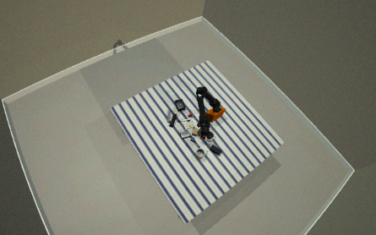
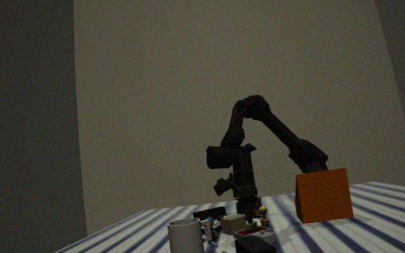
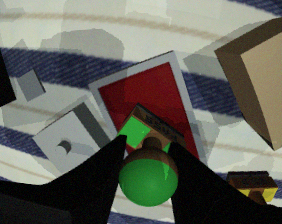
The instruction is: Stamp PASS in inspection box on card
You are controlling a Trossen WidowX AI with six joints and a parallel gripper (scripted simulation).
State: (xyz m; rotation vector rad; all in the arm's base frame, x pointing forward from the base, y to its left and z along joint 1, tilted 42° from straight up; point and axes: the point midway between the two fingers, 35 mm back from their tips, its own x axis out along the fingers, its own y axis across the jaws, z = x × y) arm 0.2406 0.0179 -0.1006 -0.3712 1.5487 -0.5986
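My gripper tip is now 1 cm above the stamp with green knob. The rest, counted from my gripper tip: tan block (4 cm ahead, 8 cm to the right, 2 cm below); then red ink pad (4 cm below); then yellow-knobbed stamp (5 cm behind, 9 cm to the right, 2 cm below).
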